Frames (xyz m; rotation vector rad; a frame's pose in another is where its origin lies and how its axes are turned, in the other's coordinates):
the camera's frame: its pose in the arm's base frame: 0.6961 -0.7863 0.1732 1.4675 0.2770 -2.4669
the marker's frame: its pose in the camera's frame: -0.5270 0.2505 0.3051 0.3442 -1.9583 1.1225
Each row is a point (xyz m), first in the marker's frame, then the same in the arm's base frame.
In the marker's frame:
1: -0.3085 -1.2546 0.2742
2: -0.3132 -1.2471 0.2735
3: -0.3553 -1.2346 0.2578
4: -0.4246 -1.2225 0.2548
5: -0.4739 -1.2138 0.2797
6: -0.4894 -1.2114 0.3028
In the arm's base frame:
1: -0.2549 -0.3401 0.3174
2: -0.2466 -0.3416 0.3145
3: -0.2250 -0.3469 0.2735
4: -0.1928 -0.3323 0.2126
5: -0.1645 -0.2975 0.1793
6: -0.1529 -0.2726 0.1743

